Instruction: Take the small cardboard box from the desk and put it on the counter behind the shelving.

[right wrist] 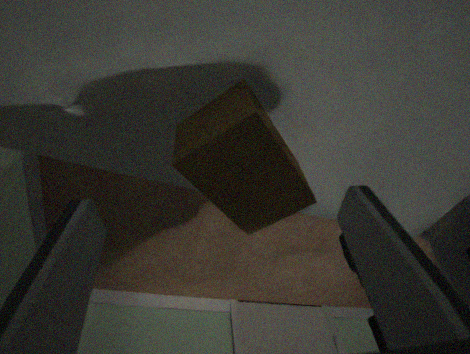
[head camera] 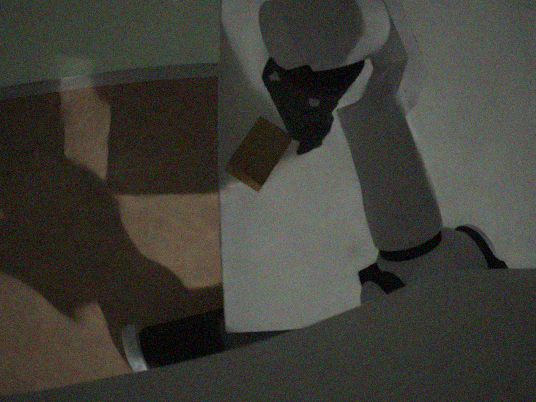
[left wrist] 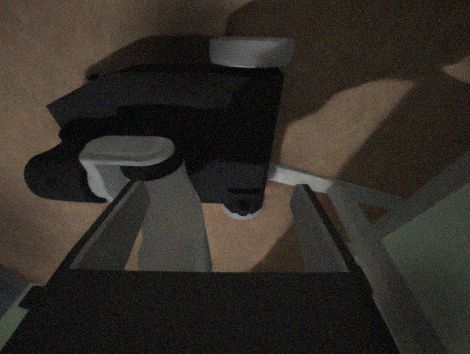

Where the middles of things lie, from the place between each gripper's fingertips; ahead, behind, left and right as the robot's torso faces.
Labels:
I see the small cardboard box [head camera: 253, 161] 80 mm below my right hand, 40 mm to the left of it and 30 mm behind it.
Right now the small cardboard box is 38 cm ahead of my left hand, 37 cm to the right of it and 21 cm above it.

